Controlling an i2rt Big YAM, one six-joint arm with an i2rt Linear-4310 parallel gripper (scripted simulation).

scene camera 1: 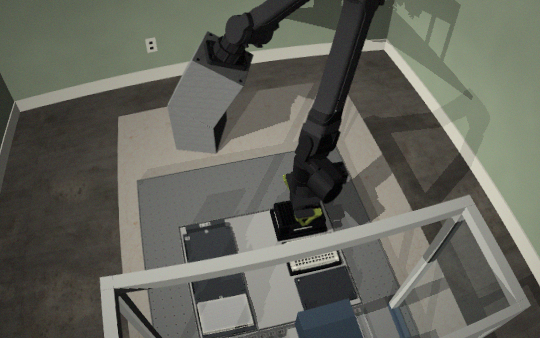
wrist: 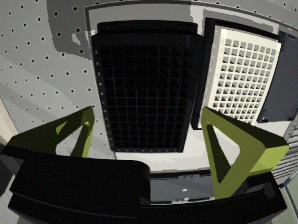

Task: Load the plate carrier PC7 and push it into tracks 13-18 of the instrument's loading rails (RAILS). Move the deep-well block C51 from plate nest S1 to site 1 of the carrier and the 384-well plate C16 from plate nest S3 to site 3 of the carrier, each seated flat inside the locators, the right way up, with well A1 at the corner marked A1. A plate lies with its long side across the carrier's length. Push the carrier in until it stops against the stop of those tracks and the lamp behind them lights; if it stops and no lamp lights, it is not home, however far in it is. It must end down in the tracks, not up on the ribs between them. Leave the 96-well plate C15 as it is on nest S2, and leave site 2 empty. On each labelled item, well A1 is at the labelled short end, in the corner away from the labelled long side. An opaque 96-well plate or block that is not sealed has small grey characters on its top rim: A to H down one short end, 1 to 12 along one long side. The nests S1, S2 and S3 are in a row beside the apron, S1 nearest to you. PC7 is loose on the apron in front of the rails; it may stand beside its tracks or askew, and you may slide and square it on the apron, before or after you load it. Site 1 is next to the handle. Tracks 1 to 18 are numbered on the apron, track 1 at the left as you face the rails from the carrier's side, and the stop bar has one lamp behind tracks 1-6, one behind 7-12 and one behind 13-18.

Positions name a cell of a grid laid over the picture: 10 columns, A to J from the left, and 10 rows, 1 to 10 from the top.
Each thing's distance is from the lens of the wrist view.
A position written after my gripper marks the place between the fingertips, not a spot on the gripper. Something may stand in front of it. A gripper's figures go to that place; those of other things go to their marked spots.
my gripper (wrist: E6): 13 cm
dark carrier PC7 (wrist: G9): 36 cm
